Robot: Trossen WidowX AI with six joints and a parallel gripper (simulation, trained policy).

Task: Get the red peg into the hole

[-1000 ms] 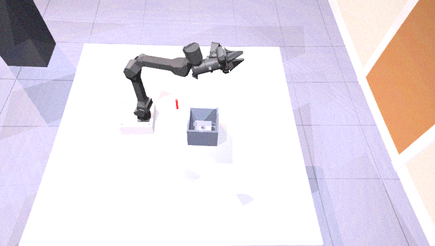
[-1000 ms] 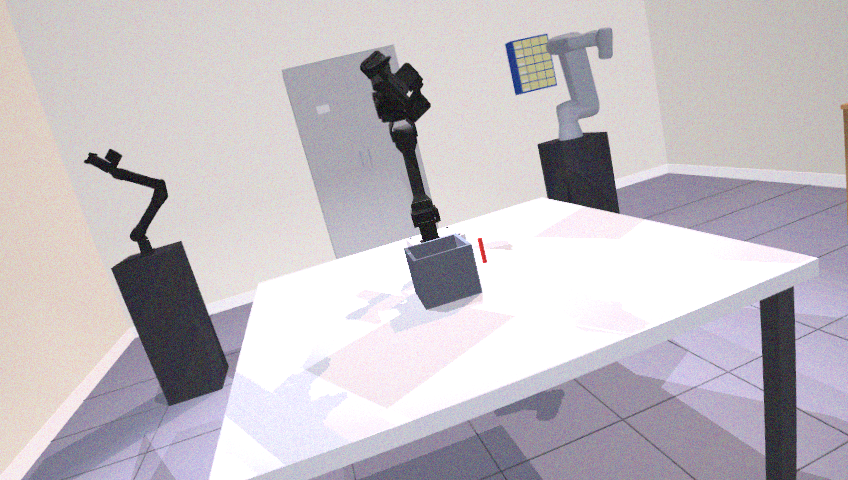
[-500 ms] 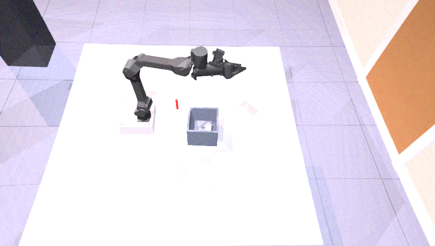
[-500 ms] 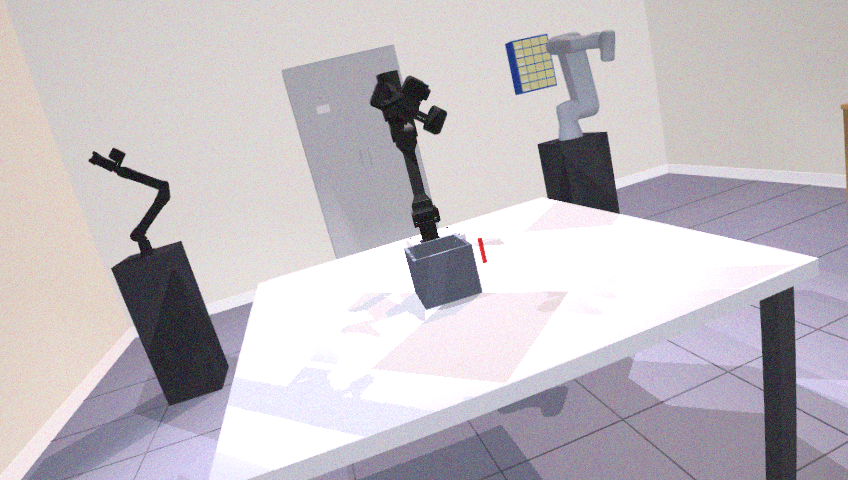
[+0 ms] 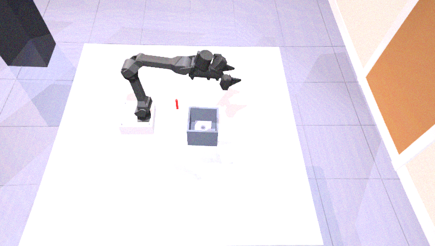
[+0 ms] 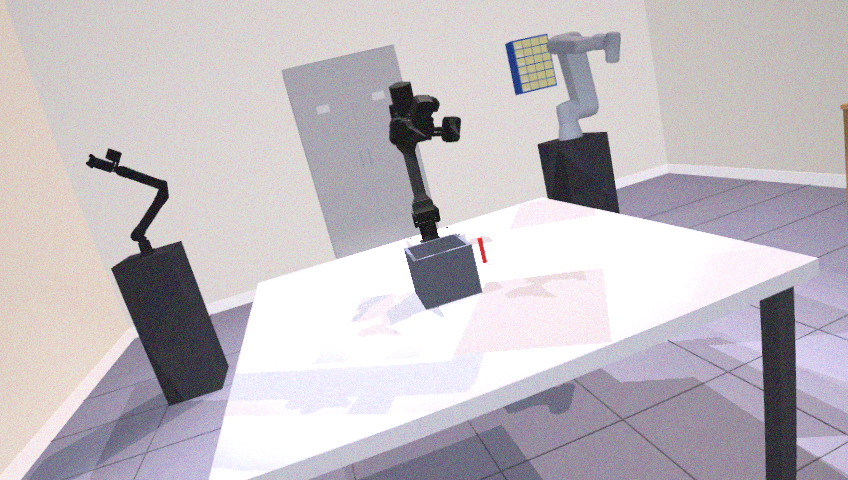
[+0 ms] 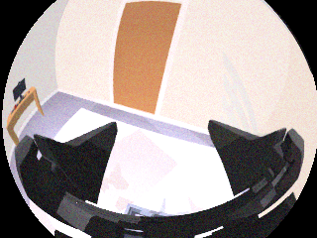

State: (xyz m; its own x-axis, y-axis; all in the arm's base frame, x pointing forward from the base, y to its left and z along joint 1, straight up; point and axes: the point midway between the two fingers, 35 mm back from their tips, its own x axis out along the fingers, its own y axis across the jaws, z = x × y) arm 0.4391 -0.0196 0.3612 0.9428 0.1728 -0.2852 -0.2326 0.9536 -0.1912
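Right now the red peg is 300 mm behind my gripper tip, 130 mm to the left of it and 390 mm below it. Also, from my gripper tip: pale plate 150 mm behind, 40 mm to the right, 380 mm below.
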